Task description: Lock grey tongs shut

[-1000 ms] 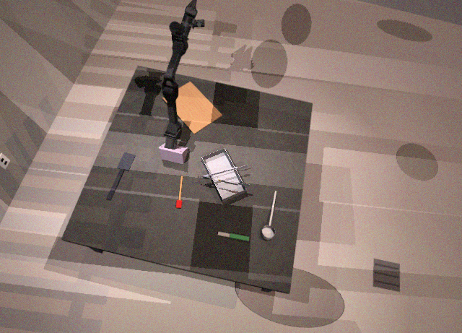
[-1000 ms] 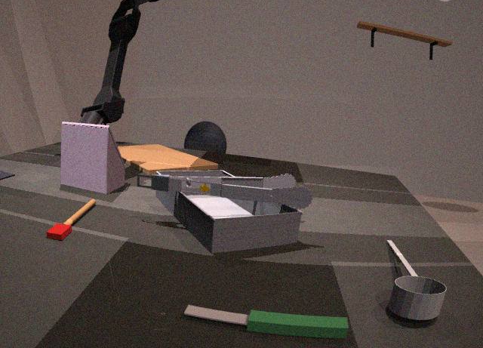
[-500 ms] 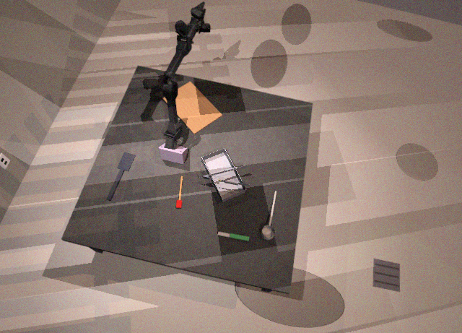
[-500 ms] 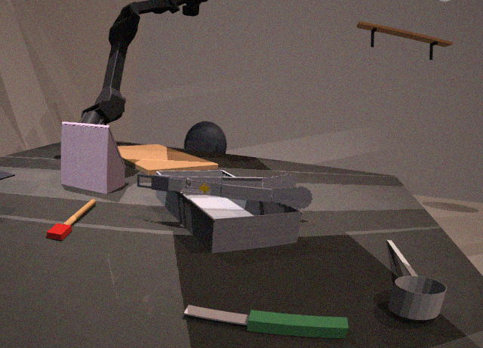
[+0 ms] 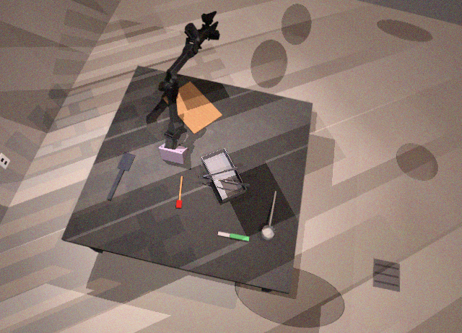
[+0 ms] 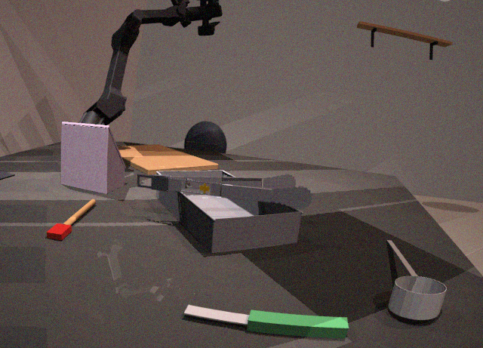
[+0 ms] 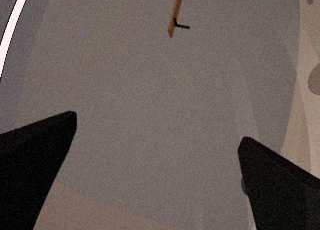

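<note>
The yellow part lies 820 mm to the right of my gripper tip, 480 mm below it and 120 mm ahead of it. Round my gripper tip: grey roasting tin: 760 mm to the right, 520 mm below, 140 mm ahead; then red-headed spatula: 920 mm to the right, 540 mm below, 110 mm behind; then wooden board: 540 mm below, 270 mm to the right, 120 mm behind.
</note>
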